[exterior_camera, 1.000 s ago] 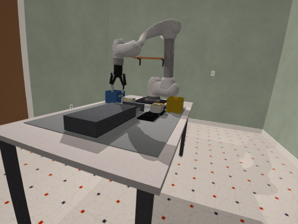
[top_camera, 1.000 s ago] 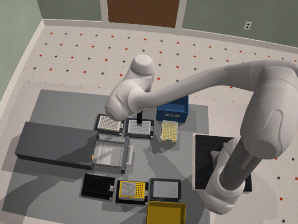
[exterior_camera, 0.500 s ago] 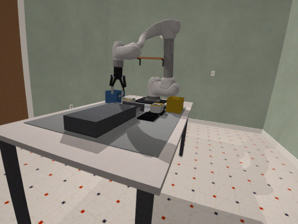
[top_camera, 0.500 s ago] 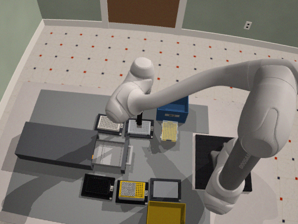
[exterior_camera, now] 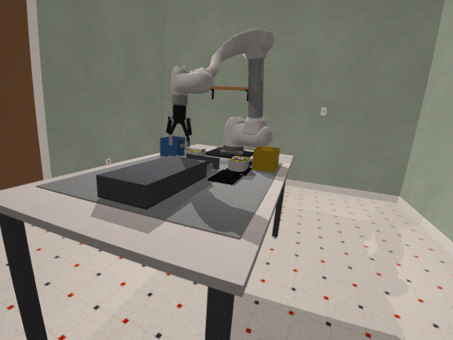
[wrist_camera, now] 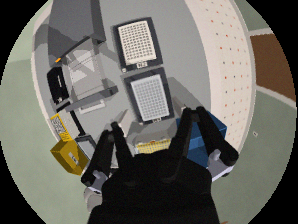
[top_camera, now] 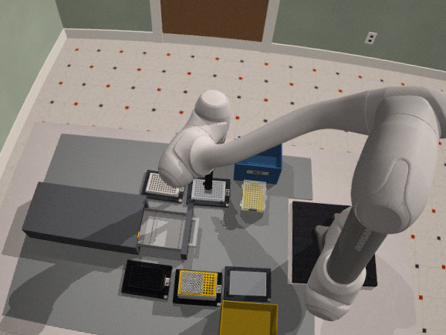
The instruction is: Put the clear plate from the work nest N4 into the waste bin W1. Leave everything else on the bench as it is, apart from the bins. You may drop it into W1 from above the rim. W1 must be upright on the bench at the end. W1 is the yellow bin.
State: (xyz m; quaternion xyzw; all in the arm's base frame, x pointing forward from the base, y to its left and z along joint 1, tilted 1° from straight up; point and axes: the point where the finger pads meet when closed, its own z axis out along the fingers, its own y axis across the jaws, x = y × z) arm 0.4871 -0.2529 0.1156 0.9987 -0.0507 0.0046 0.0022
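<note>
The clear well plate is 10 cm below my hand. From my hand the other things lie so: nest (11 cm below); then blue bin (20 cm behind, 11 cm to the right, 8 cm below); then white plate (17 cm ahead, 3 cm to the right, 10 cm below).
</note>
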